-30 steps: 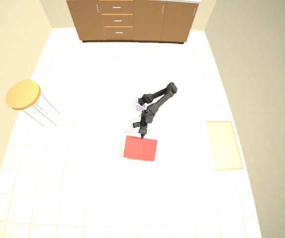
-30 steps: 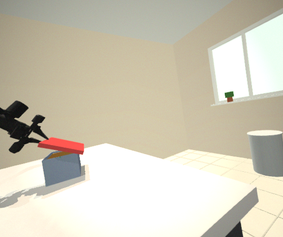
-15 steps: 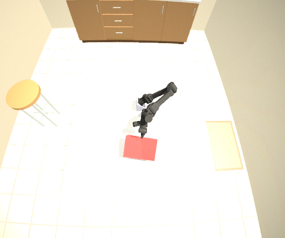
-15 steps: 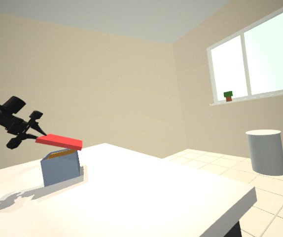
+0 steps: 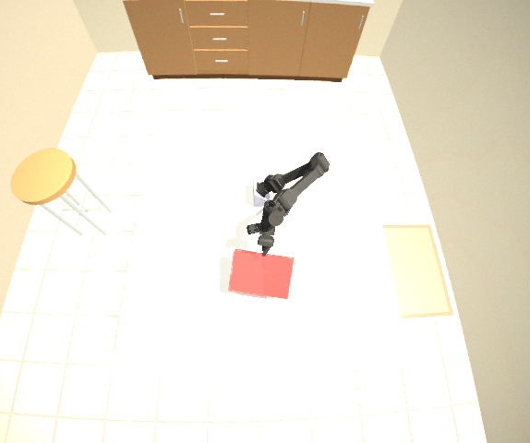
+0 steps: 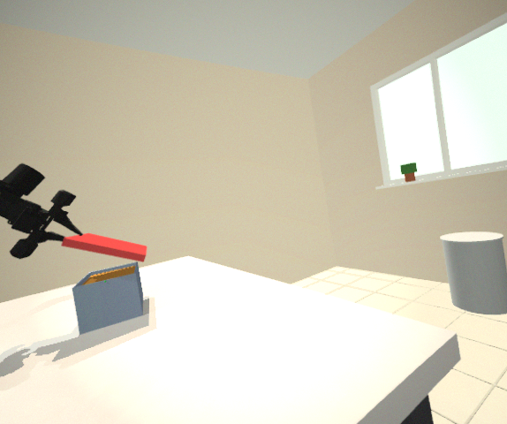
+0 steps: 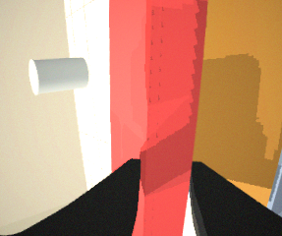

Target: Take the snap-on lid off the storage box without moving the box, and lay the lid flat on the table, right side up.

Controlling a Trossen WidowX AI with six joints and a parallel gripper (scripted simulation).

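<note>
My gripper tip is 70 mm short of the red lid and 30 mm above it. Round my gripper tip: storage box: 60 mm ahead, 160 mm below.
</note>
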